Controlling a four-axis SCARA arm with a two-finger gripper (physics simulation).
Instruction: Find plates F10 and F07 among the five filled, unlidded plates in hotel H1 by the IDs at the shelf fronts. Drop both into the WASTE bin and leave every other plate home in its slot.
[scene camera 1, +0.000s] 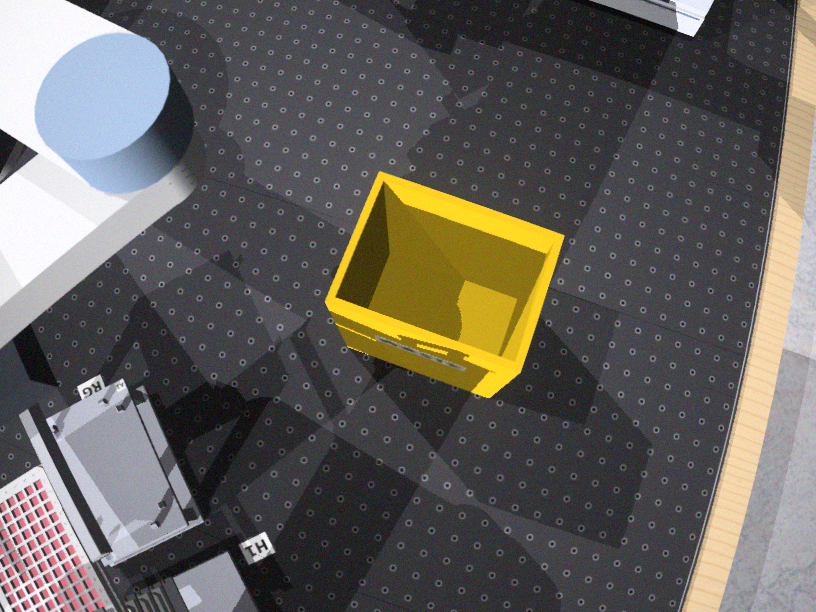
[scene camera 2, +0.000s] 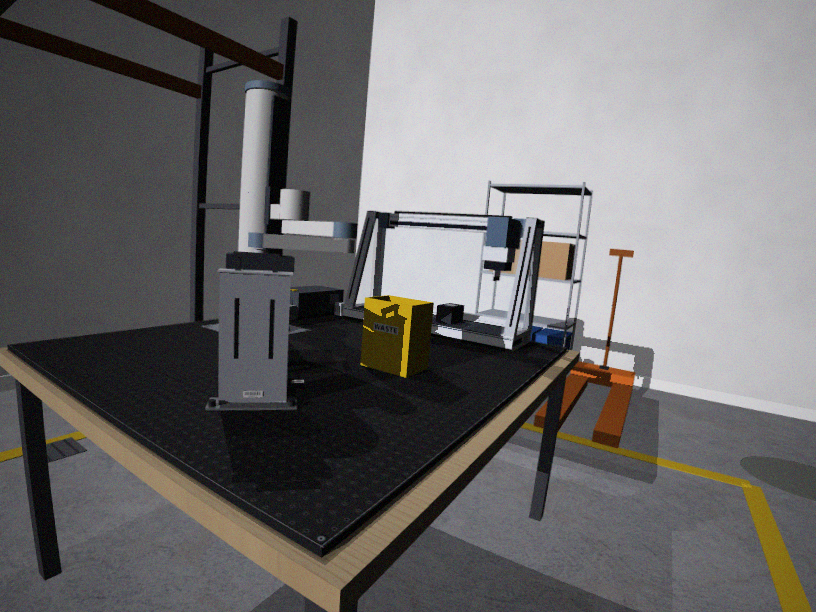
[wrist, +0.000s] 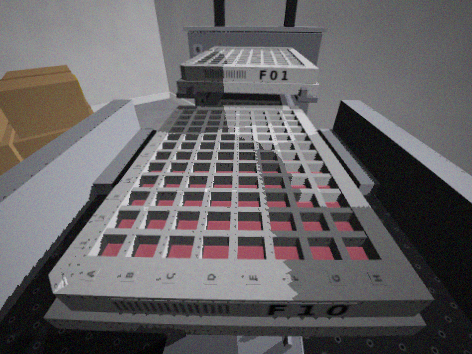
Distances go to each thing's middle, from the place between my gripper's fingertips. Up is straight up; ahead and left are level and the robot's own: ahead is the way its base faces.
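The hotel H1 (scene camera 2: 253, 370) stands 130 mm ahead of my hand, 120 mm to the right of it and 110 mm below it. Counted from my hand as well, the plate F01 (wrist: 225, 69) is 70 mm to the right, 70 mm ahead and 10 mm above, whereas the RG stand (scene camera 1: 111, 456) sits 190 mm below my hand, 70 mm behind it and 60 mm to the left of it. As for the plate F10 (wrist: 234, 220), my gripper is 10 mm above it, 10 mm to the right of it and 20 mm past it.
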